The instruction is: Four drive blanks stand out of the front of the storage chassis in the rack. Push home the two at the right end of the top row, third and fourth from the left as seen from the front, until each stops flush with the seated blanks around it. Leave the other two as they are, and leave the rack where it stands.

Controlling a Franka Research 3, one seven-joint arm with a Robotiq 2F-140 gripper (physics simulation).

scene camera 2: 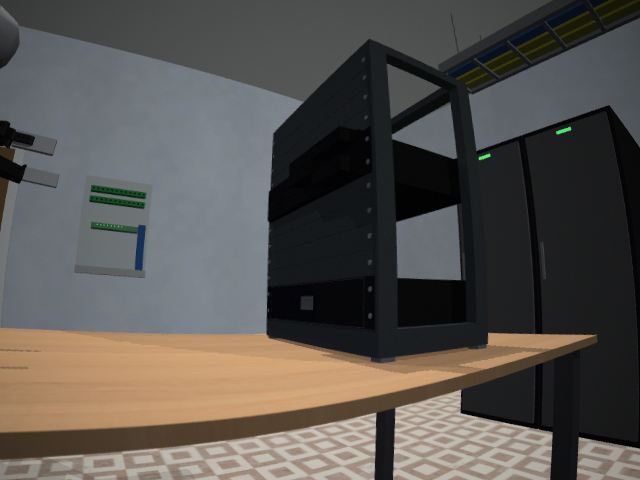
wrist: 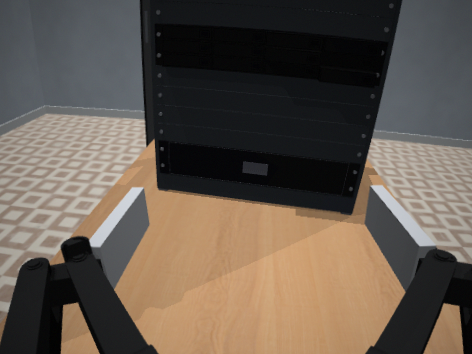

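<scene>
The dark rack [scene camera 2: 385, 232] [wrist: 255, 194] stands upright on the table. The black storage chassis [scene camera 2: 426, 165] [wrist: 235, 55] sits across it above mid-height. In the scene view a dark block [scene camera 2: 350, 136] stands out at the upper near end of the chassis front, with darker steps below and beyond it. Black on black hides the single blanks' outlines and how far each one stands out, also in the wrist view. My gripper [scene camera 2: 56, 163] [wrist: 256, 206] is open and empty, well in front of the rack and above the table, its fingers apart to left and right, touching nothing.
A black unit [scene camera 2: 336, 304] [wrist: 210, 165] with a grey label fills the rack's bottom. The wooden table [scene camera 2: 180, 382] [wrist: 250, 280] extends in front. Dark cabinets [scene camera 2: 578, 232] stand behind on the right. A cable tray [scene camera 2: 527, 46] hangs overhead. A wall panel [scene camera 2: 111, 248] is at left.
</scene>
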